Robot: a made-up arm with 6 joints. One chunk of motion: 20 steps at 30 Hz.
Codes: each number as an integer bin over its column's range. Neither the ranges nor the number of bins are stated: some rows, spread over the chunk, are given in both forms.
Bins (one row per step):
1: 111 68 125 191 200 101
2: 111 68 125 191 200 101
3: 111 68 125 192 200 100
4: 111 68 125 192 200 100
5: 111 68 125 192 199 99
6: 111 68 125 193 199 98
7: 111 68 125 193 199 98
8: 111 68 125 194 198 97
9: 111 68 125 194 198 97
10: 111 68 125 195 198 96
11: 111 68 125 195 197 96
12: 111 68 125 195 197 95
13: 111 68 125 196 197 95
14: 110 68 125 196 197 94
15: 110 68 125 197 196 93
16: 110 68 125 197 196 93
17: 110 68 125 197 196 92
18: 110 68 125 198 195 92
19: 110 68 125 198 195 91
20: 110 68 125 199 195 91
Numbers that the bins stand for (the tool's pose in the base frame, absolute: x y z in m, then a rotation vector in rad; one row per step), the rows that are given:
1: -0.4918 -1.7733 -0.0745 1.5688 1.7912 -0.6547
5: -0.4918 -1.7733 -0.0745 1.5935 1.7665 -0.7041
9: -0.4918 -1.7733 -0.0745 1.6429 1.7418 -0.7535
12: -0.4918 -1.7733 -0.0745 1.6676 1.7171 -0.8029
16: -0.5216 -1.7733 -0.0745 1.7171 1.6924 -0.8524
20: -0.5216 -1.7733 -0.0745 1.7665 1.6676 -0.9018
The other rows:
2: -0.4918 -1.7733 -0.0745 1.5688 1.7912 -0.6547
3: -0.4918 -1.7733 -0.0745 1.5935 1.7912 -0.6794
4: -0.4918 -1.7733 -0.0745 1.5935 1.7912 -0.6794
6: -0.4918 -1.7733 -0.0745 1.6182 1.7665 -0.7288
7: -0.4918 -1.7733 -0.0745 1.6182 1.7665 -0.7288
8: -0.4918 -1.7733 -0.0745 1.6429 1.7418 -0.7535
10: -0.4918 -1.7733 -0.0745 1.6676 1.7418 -0.7782
11: -0.4918 -1.7733 -0.0745 1.6676 1.7171 -0.7782
13: -0.4918 -1.7733 -0.0745 1.6924 1.7171 -0.8029
14: -0.5216 -1.7733 -0.0745 1.6924 1.7171 -0.8276
15: -0.5216 -1.7733 -0.0745 1.7171 1.6924 -0.8524
17: -0.5216 -1.7733 -0.0745 1.7171 1.6924 -0.8771
18: -0.5216 -1.7733 -0.0745 1.7418 1.6676 -0.8771
19: -0.5216 -1.7733 -0.0745 1.7418 1.6676 -0.9018

